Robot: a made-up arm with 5 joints.
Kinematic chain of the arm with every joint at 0, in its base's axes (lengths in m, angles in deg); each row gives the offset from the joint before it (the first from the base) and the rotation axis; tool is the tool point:
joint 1: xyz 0 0 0.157 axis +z
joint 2: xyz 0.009 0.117 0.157 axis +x
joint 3: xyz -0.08 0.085 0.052 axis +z
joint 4: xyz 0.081 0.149 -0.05 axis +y
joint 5: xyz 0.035 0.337 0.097 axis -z
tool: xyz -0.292 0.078 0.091
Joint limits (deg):
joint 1: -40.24..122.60
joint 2: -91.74..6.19
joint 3: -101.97..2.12
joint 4: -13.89..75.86
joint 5: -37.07..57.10
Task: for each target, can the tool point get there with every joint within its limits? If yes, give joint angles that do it. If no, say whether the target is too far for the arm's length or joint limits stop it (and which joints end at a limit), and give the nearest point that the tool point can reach.
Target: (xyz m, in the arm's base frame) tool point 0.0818 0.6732 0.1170
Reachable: yes | joints 4.40 -53.61 -21.76 47.67 -22.57
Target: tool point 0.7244 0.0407 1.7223
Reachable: no: too far | nearest point 0.6096 0.1378 0.6802 | short by 1.053 m
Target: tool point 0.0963 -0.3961 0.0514
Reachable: no: joint limits stop it (at a limit: joint 1, joint 2, joint 3, joint 4, joint 5) | nearest point -0.0385 -0.3648 -0.1391 | short by 0.235 m
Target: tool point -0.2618 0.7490 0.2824
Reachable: yes | joints 61.12 -33.08 -66.43 14.24 25.48
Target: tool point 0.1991 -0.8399 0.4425
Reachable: no: joint limits stop it (at a limit: joint 1, joint 2, joint 3, joint 4, joint 5) | nearest point 0.3474 -0.5710 0.3833 | short by 0.313 m
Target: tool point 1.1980 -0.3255 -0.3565
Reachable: no: too far | nearest point 0.7278 -0.1226 -0.1121 | short by 0.567 m
